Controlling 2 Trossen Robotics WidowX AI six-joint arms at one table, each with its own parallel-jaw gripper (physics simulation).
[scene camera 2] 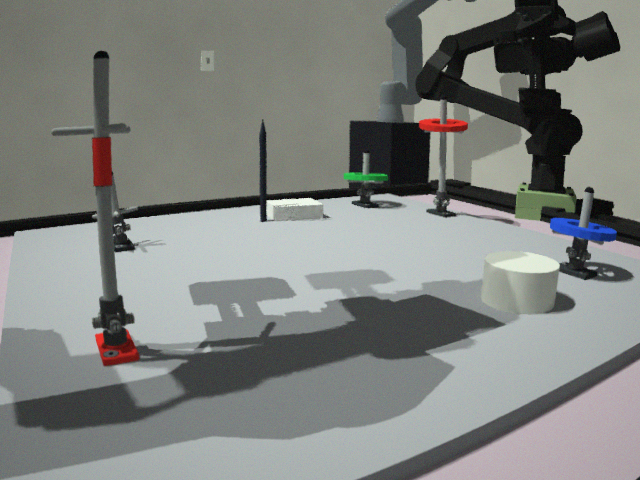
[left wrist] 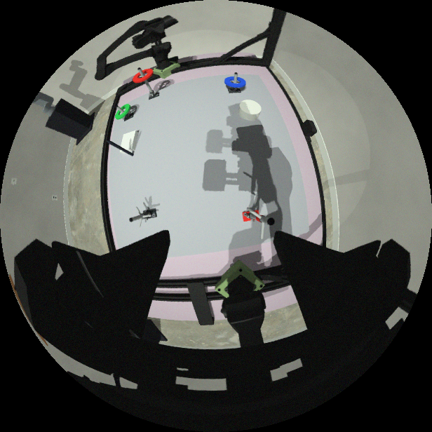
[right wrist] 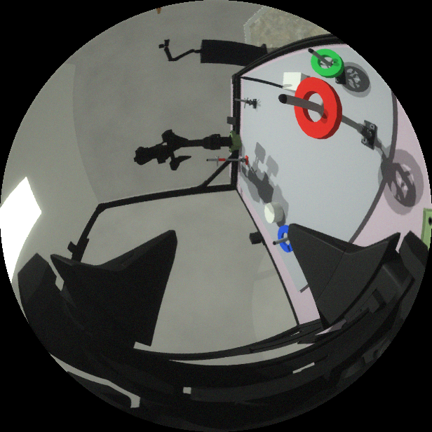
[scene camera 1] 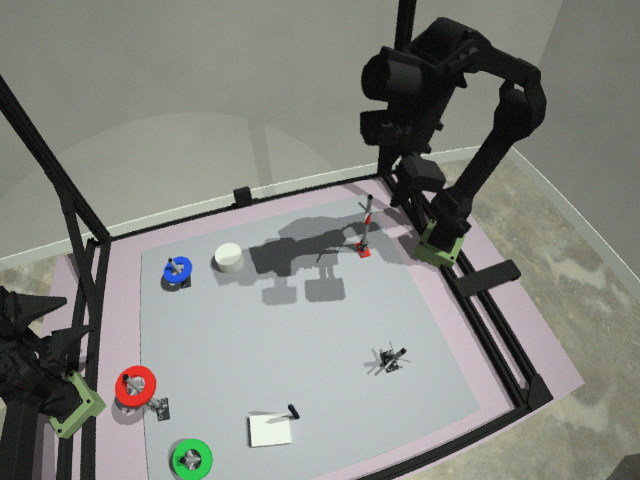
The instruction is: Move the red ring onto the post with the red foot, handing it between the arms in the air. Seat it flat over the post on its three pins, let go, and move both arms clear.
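Frame: origin at the left arm's base, x down, y right, z back, level; metres.
Seen in the pictures: left gripper, fingertip midpoint: (scene camera 1: pixel 385 190); right gripper, fingertip midpoint: (scene camera 2: pixel 520 60) (scene camera 1: pixel 78 314); left arm's base, origin of the base link: (scene camera 1: pixel 442 239); right arm's base, origin of the base link: (scene camera 2: pixel 546 189) (scene camera 1: pixel 65 401).
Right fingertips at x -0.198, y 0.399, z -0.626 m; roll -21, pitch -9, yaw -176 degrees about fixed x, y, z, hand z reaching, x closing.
Offsets run from my right fingertips to a thing's top centre. "spot": to the spot under its first point.
The red ring @[dz -0.022, dx +0.088, dy -0.109 m] (scene camera 1: pixel 149 386) (scene camera 2: pixel 457 125) (left wrist: pixel 149 75) (right wrist: pixel 330 95) lies high around a tall grey post with a dark foot, at lower left in scene camera 1. The post with the red foot @[spot: dz +0.506, dx +0.135, dy -0.245 m] (scene camera 1: pixel 367 227) (scene camera 2: pixel 105 232) stands upright at upper right there; its pins, above a red band, bear no ring. My right gripper (scene camera 1: pixel 77 314) (right wrist: pixel 233 233) is open and empty, raised up and left of the red ring in scene camera 1, apart from it. My left gripper (left wrist: pixel 223 237) is open and empty, high above the table near the red-footed post.
A blue ring @[dz +0.203, dx +0.179, dy +0.075 m] (scene camera 1: pixel 186 263) (scene camera 2: pixel 602 233) and a green ring @[dz -0.061, dx +0.180, dy -0.236 m] (scene camera 1: pixel 206 458) (scene camera 2: pixel 379 177) sit on short posts. A white cylinder @[dz +0.310, dx +0.197, dy +0.011 m] (scene camera 1: pixel 229 258) (scene camera 2: pixel 519 284), a white block @[dz +0.063, dx +0.213, dy -0.306 m] (scene camera 1: pixel 270 430) (scene camera 2: pixel 295 210) beside a dark spike @[dz +0.112, dx +0.093, dy -0.330 m] (scene camera 2: pixel 263 170), and a ringless dark-footed post @[spot: dz +0.289, dx +0.191, dy -0.422 m] (scene camera 1: pixel 390 360) also stand there.
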